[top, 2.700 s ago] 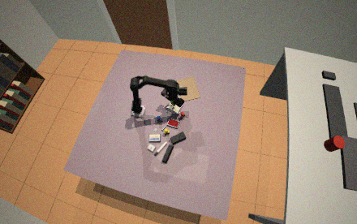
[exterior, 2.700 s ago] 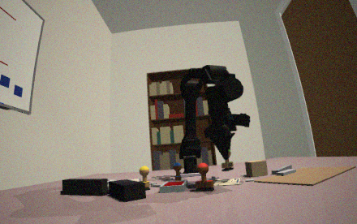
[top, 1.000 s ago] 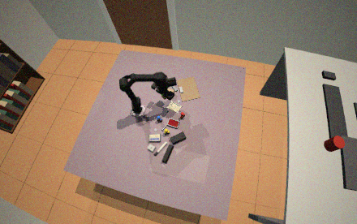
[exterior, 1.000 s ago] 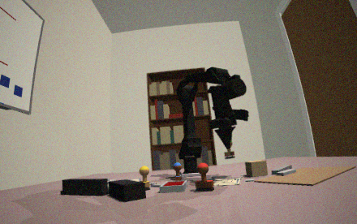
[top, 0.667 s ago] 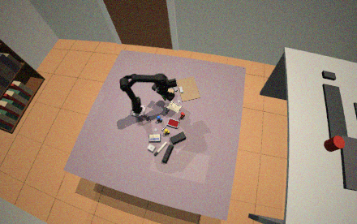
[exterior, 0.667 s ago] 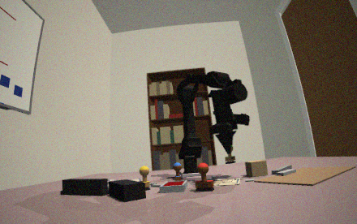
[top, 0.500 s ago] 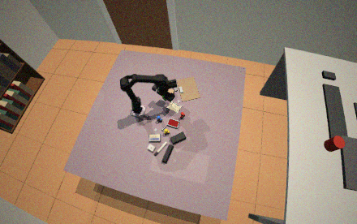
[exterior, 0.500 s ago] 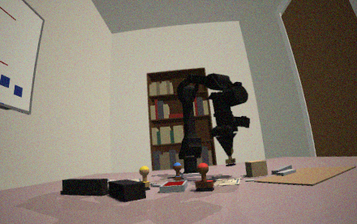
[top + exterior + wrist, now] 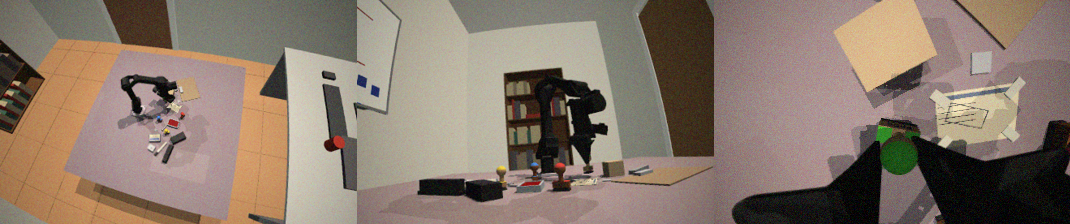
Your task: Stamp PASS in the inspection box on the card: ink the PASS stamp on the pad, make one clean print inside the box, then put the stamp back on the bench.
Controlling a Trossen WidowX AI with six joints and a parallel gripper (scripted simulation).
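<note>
My gripper tip is now 10 mm above the green-knobbed stamp. From my gripper tip the other things lie so: tan block 80 mm to the left, 30 mm below, 30 mm ahead; then blue-knobbed stamp 180 mm to the right, 30 mm below, 10 mm ahead; then cream card 90 mm ahead, 50 mm below, 30 mm to the right.
</note>
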